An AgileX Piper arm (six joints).
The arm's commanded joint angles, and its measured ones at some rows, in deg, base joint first. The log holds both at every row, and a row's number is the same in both.
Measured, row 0:
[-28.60 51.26 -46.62 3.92 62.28 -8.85]
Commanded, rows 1 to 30:
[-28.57 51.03 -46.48 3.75 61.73 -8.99]
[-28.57 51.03 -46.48 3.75 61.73 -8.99]
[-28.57 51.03 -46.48 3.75 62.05 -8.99]
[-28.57 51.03 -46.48 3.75 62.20 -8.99]
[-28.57 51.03 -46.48 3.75 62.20 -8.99]
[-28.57 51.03 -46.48 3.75 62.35 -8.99]
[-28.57 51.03 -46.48 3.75 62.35 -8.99]
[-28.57 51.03 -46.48 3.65 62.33 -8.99]
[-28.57 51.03 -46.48 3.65 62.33 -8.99]
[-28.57 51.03 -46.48 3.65 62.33 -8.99]
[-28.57 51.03 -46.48 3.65 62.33 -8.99]
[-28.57 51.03 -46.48 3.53 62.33 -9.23]
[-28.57 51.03 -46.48 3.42 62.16 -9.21]
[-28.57 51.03 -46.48 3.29 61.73 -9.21]
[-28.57 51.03 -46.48 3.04 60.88 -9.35]
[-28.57 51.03 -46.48 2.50 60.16 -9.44]
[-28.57 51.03 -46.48 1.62 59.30 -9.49]
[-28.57 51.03 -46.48 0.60 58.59 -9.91]
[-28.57 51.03 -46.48 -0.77 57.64 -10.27]
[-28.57 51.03 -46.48 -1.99 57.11 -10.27]
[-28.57 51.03 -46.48 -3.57 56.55 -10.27]
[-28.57 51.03 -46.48 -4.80 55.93 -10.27]
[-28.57 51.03 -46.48 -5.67 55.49 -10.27]
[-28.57 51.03 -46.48 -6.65 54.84 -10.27]
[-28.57 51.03 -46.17 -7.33 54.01 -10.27]
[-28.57 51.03 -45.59 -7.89 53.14 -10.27]
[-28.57 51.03 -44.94 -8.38 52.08 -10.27]
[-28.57 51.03 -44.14 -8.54 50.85 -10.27]
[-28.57 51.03 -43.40 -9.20 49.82 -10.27]
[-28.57 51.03 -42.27 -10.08 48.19 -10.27]
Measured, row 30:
[-28.60 51.26 -45.31 -7.42 53.23 -9.85]
